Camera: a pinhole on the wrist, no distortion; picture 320 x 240 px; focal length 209.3 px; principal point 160.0 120.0 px. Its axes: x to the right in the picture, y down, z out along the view. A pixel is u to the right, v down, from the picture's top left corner.
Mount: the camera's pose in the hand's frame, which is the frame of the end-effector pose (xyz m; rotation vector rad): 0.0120 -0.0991 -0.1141 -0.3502 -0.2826 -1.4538
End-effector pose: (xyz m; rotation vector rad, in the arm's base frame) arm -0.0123 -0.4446 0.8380 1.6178 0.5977 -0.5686
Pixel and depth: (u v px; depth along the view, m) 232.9 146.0 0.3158
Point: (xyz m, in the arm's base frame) -0.0137 -0.6475 0.7137
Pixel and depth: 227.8 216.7 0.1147
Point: -0.0149 -0.4338 0.7292
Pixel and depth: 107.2 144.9 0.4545
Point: 0.1569 -0.7134 0.9047
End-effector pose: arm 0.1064 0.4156 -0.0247 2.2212 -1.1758 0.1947
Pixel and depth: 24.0 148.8 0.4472
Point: -0.1635 0.1281 0.0109
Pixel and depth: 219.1 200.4 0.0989
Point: 0.2061 0.4200 -0.0279
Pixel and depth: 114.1 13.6 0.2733
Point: -0.0284 0.4112 -0.1479
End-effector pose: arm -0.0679 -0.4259 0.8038 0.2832 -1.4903 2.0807
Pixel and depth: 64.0 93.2 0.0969
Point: -0.0482 -0.3832 0.8043
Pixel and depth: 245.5 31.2 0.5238
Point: 0.0654 -0.8855 0.9712
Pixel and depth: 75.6 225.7 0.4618
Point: -0.4457 -0.6172 0.7756
